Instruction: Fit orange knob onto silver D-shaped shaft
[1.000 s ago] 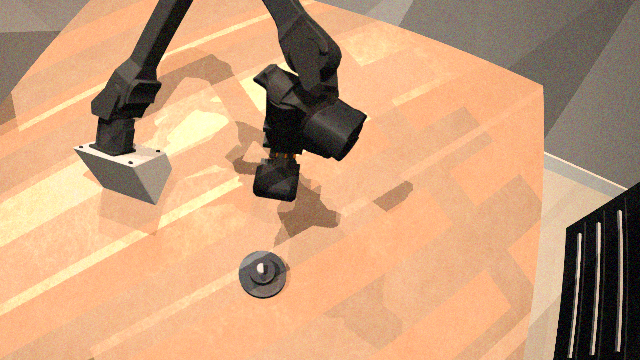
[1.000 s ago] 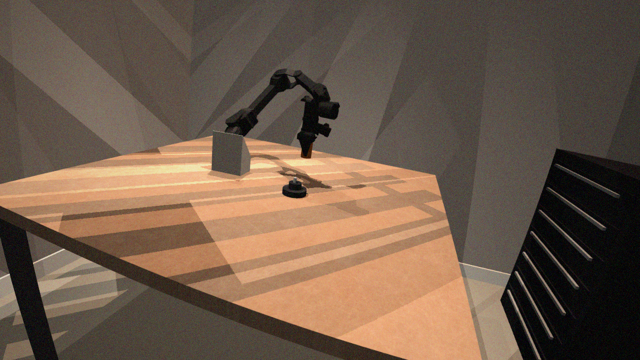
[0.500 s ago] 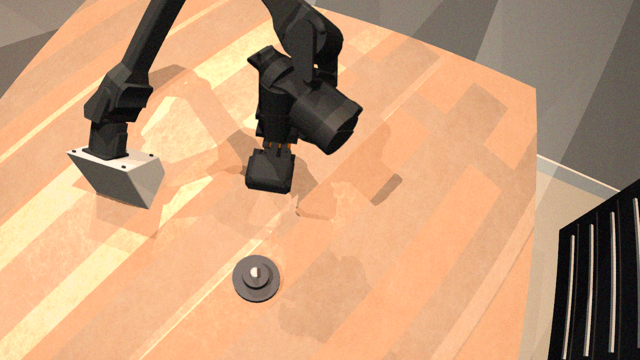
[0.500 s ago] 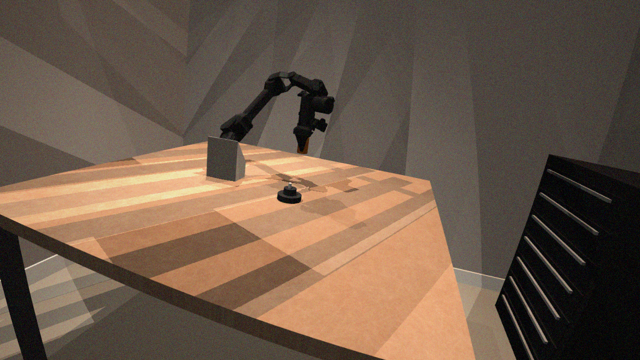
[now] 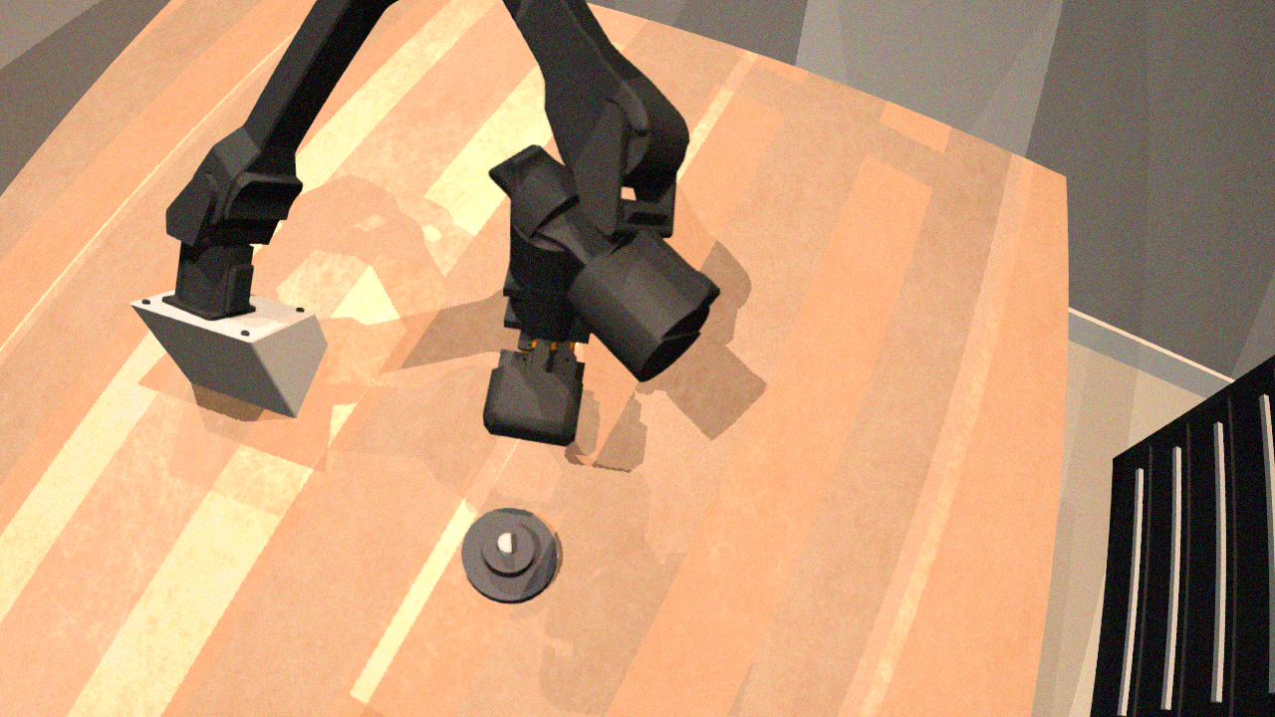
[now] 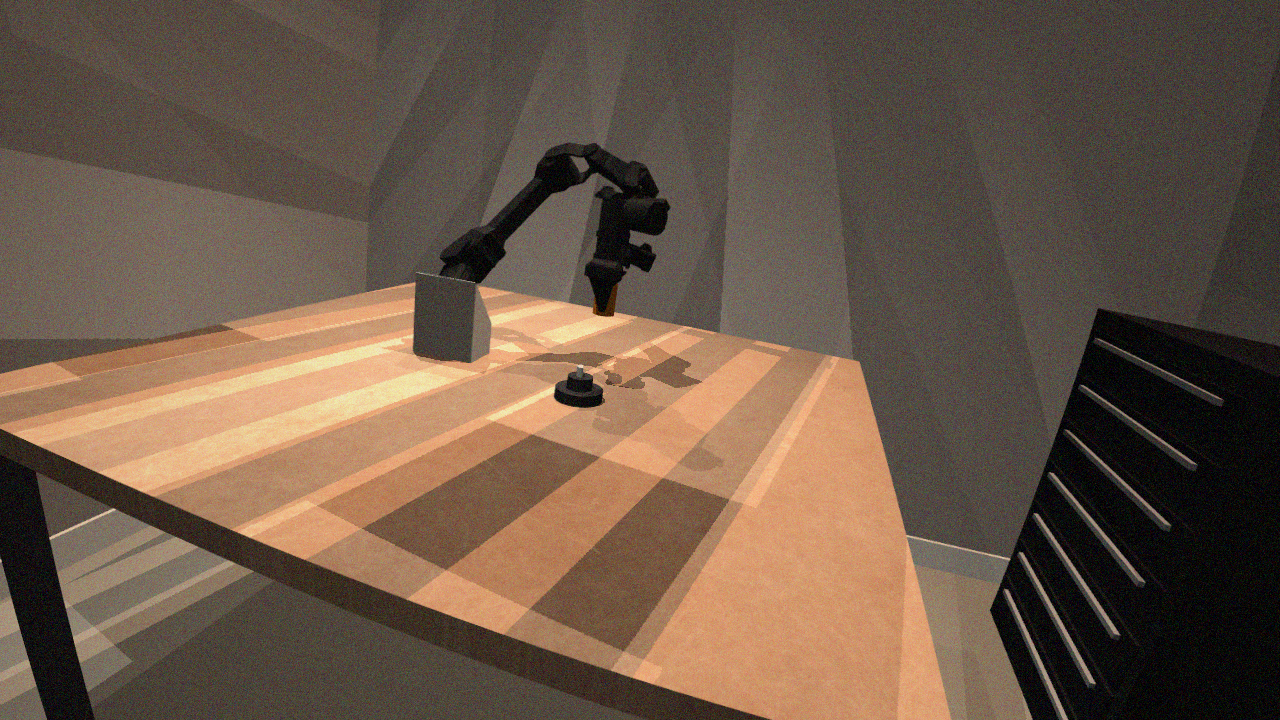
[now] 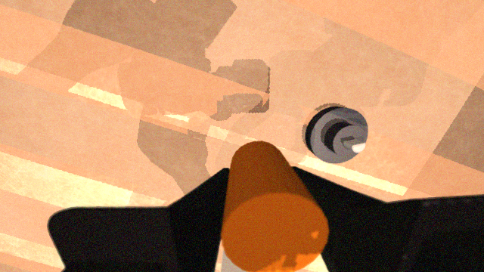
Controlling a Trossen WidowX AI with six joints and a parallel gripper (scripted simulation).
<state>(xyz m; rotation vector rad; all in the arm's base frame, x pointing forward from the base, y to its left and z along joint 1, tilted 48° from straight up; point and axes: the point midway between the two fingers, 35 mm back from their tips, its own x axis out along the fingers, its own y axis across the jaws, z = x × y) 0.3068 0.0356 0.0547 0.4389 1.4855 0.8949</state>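
The round pedestal is 20 mm ahead of my gripper tip, 130 mm to the right of it and 110 mm below it. Also, from my gripper tip: orange knob: 30 mm above.
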